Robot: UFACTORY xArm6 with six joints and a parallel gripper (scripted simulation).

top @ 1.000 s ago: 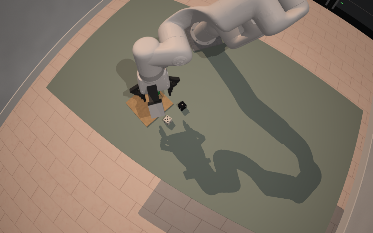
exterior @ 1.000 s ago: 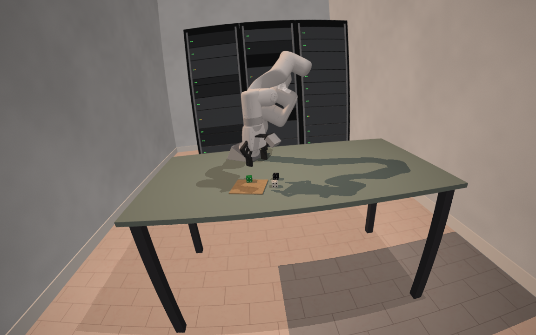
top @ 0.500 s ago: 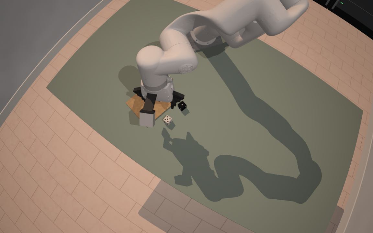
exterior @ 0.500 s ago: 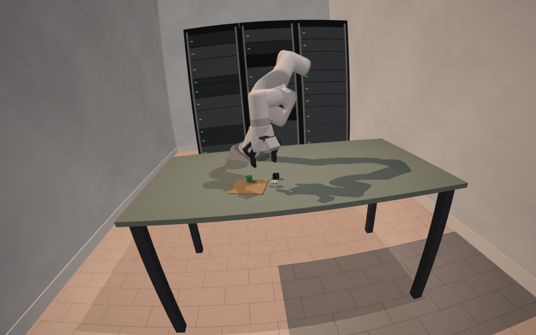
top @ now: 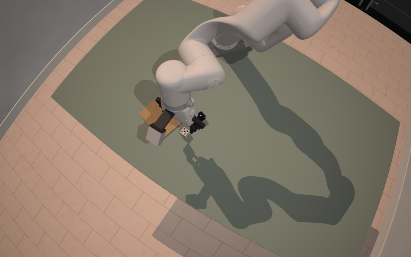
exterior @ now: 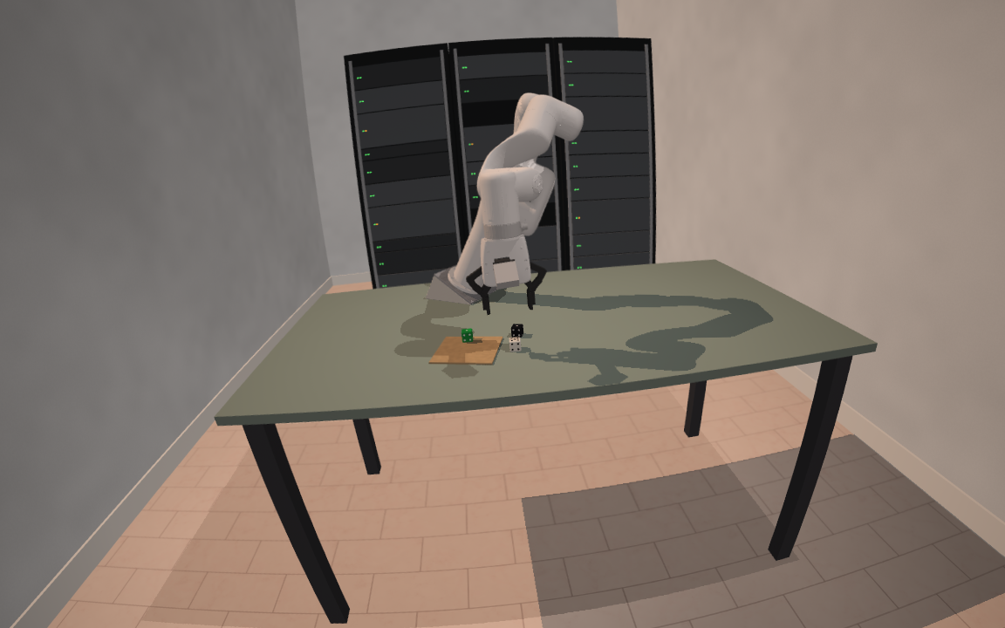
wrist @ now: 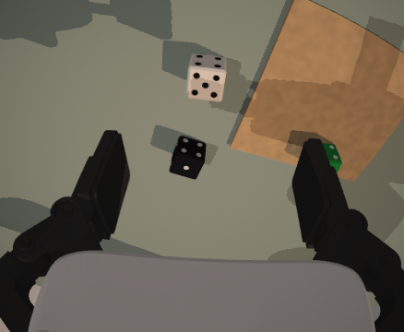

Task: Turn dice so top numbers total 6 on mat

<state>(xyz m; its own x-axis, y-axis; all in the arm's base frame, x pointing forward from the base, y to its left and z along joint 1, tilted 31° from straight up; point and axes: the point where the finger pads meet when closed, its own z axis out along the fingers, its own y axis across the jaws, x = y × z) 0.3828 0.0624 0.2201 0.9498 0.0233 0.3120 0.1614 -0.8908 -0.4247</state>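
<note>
My hand is 9 cm above the white die and 1 cm to the right of it. From my hand the other things lie so: black die 9 cm below, 8 cm behind, 1 cm to the left; brown mat 10 cm to the right, 10 cm below, 1 cm behind; green die 11 cm to the right, 9 cm below, 5 cm behind.
</note>
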